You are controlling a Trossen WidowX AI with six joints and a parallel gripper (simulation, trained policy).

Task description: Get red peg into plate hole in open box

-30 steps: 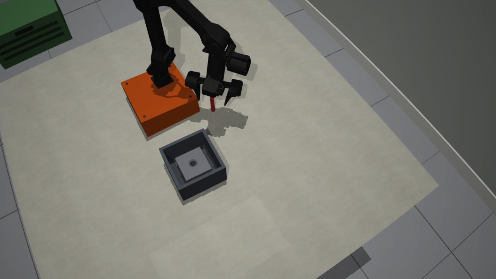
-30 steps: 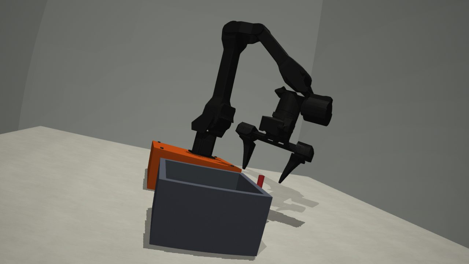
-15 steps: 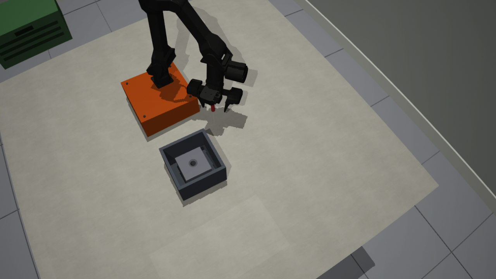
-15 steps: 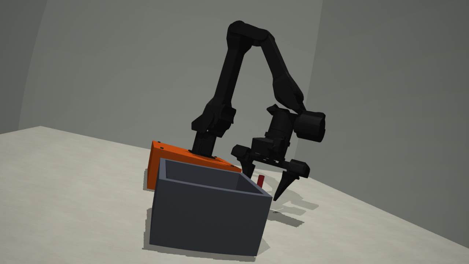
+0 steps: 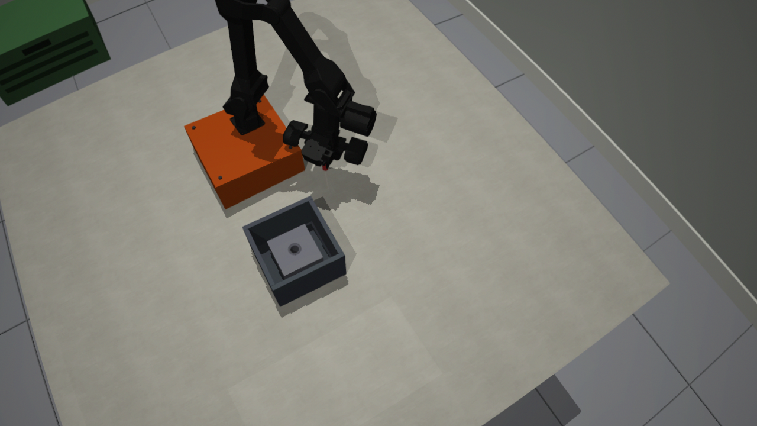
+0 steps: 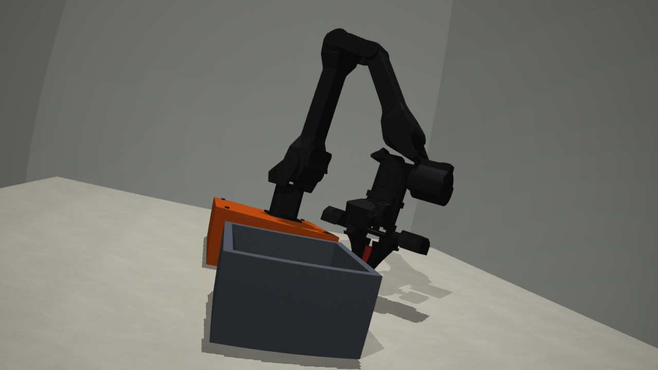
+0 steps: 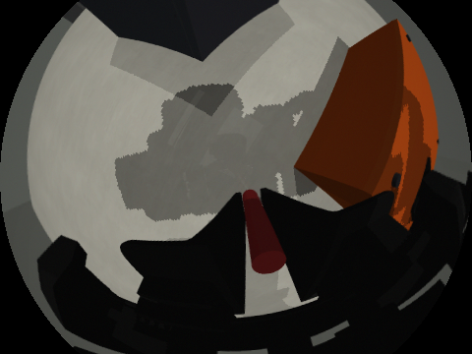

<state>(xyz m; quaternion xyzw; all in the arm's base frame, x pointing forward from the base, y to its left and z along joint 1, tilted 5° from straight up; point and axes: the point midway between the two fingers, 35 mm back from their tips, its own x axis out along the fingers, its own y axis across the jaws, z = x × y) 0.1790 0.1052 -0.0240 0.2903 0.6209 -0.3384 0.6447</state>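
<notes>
Now: the grey plate 18 cm to the right of my gripper tip, 16 cm ahead of it and 2 cm above it. From my gripper tip the other things lie so: red peg (2 cm above, 1 cm to the left); dark grey box (18 cm to the right, 16 cm ahead).
</notes>
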